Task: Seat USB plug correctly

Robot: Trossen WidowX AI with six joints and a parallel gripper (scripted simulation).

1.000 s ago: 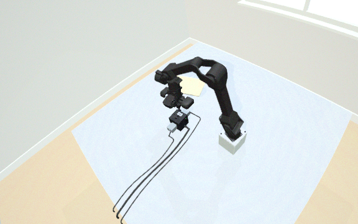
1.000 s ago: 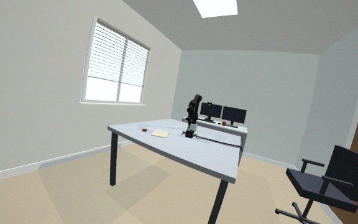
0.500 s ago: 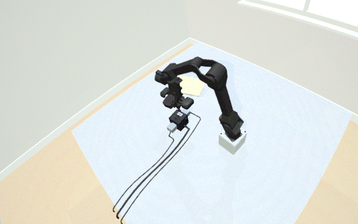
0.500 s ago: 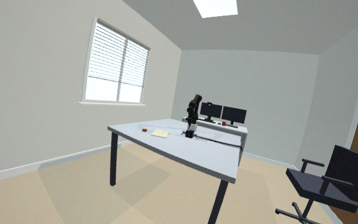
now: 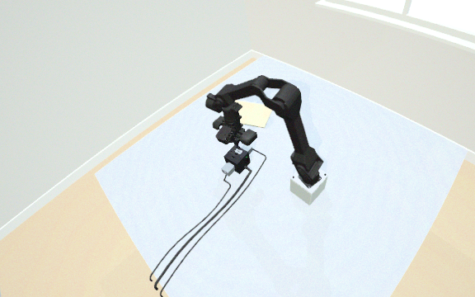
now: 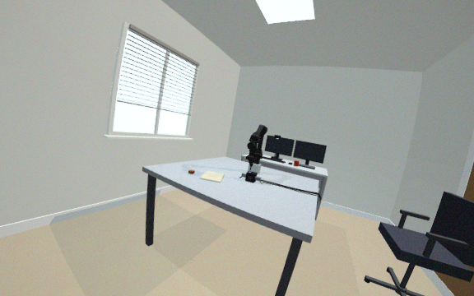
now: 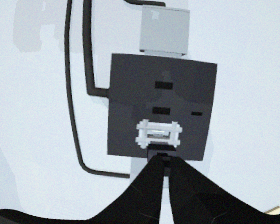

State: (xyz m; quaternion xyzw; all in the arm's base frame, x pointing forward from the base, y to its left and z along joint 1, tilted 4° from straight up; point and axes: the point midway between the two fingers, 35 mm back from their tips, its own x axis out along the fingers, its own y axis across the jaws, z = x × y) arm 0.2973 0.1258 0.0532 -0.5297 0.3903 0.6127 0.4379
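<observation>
The USB plug lies 2 cm below my gripper tip. From my gripper tip the other things lie so: orange object 36 cm ahead, 34 cm to the right, 11 cm below; yellow notepad 24 cm ahead, 20 cm to the right, 12 cm below.
</observation>
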